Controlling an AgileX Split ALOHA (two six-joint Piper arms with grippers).
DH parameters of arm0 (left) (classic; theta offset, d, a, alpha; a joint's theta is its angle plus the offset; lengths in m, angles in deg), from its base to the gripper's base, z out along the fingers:
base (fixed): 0 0 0 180
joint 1: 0 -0.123 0 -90
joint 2: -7.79 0 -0.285 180
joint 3: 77.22 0 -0.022 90
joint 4: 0 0.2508 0 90
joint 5: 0 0 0.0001 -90
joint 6: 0 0.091 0 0
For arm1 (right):
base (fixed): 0 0 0 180
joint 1: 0 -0.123 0 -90
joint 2: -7.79 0 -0.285 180
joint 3: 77.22 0 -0.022 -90
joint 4: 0 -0.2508 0 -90
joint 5: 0 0 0.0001 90
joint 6: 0 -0.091 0 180
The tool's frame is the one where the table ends.
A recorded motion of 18 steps. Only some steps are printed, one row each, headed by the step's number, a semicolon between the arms.
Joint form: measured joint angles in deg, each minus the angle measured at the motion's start. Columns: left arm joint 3, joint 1, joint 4, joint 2, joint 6, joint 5; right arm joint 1, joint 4, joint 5, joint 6, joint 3, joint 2.
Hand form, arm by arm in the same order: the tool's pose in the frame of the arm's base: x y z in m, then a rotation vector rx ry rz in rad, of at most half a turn. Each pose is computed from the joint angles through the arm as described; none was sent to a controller.
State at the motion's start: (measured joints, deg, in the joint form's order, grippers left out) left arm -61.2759 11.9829 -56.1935 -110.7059 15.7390 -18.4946; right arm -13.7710 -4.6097 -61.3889 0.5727 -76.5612 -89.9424
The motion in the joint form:
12: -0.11 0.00 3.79 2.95 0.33 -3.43; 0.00 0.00 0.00 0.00 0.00 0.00
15: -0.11 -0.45 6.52 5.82 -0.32 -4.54; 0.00 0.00 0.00 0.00 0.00 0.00
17: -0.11 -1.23 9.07 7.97 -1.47 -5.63; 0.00 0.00 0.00 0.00 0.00 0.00
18: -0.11 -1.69 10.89 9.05 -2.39 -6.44; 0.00 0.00 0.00 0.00 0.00 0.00
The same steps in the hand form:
12: 0.3614 -0.1043 0.1595 -0.3829 2.5895 -0.6857; 0.3103 0.0827 0.3054 -0.3130 2.7778 0.1649
15: 0.3580 -0.1008 0.1768 -0.3301 2.5658 -0.6779; 0.3103 0.0827 0.3054 -0.3130 2.7778 0.1649
17: 0.3552 -0.0953 0.1893 -0.3057 2.5514 -0.6664; 0.3103 0.0827 0.3054 -0.3130 2.7778 0.1649
18: 0.3533 -0.0919 0.1951 -0.2917 2.5501 -0.6563; 0.3103 0.0827 0.3054 -0.3130 2.7778 0.1649

